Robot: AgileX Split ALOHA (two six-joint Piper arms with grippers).
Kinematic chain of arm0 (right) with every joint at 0, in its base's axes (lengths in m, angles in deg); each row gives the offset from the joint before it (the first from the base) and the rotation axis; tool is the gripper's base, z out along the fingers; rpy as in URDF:
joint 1: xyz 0 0 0.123 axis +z
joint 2: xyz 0 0 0 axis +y
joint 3: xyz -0.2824 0 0.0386 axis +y
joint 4: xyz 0.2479 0 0.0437 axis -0.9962 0 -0.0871
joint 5: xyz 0 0 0 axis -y
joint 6: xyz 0.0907 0 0.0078 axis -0.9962 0 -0.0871
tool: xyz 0 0 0 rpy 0 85 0
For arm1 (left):
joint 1: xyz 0 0 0.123 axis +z
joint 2: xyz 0 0 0 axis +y
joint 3: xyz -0.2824 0 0.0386 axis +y
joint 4: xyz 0.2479 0 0.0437 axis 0.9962 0 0.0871
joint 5: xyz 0 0 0 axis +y
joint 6: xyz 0.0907 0 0.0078 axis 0.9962 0 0.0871
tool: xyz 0 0 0 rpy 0 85 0
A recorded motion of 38 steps. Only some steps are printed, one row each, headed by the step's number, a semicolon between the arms.
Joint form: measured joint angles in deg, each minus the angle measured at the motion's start. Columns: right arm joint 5, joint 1, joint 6, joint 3, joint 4, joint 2; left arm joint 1, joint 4, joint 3, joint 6, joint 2, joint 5.
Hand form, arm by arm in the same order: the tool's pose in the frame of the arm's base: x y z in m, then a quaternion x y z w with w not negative. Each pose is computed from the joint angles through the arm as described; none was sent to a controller.
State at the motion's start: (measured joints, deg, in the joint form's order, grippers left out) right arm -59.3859 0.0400 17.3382 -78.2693 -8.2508 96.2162; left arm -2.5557 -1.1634 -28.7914 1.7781 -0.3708 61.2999
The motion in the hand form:
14: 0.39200 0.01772 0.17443 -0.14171 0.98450 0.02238 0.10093; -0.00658 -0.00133 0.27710 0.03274 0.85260 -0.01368 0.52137
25: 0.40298 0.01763 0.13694 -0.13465 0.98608 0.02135 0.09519; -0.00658 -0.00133 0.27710 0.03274 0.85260 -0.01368 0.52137
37: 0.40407 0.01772 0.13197 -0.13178 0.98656 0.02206 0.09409; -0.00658 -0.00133 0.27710 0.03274 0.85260 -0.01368 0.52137
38: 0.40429 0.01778 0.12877 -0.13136 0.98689 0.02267 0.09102; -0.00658 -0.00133 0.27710 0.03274 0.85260 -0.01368 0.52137
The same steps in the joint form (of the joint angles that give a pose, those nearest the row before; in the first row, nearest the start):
14: 10.02 1.66 0.27 -0.20 3.19 16.75; 0.00 0.00 0.00 0.00 0.00 0.00
25: 15.00 1.66 -0.16 -0.19 3.14 22.36; 0.00 0.00 0.00 0.00 0.00 0.00
37: 15.60 1.66 -0.38 -0.20 3.03 23.09; 0.00 0.00 0.00 0.00 0.00 0.00
38: 15.70 1.66 -0.38 -0.20 2.98 23.55; 0.00 0.00 0.00 0.00 0.00 0.00

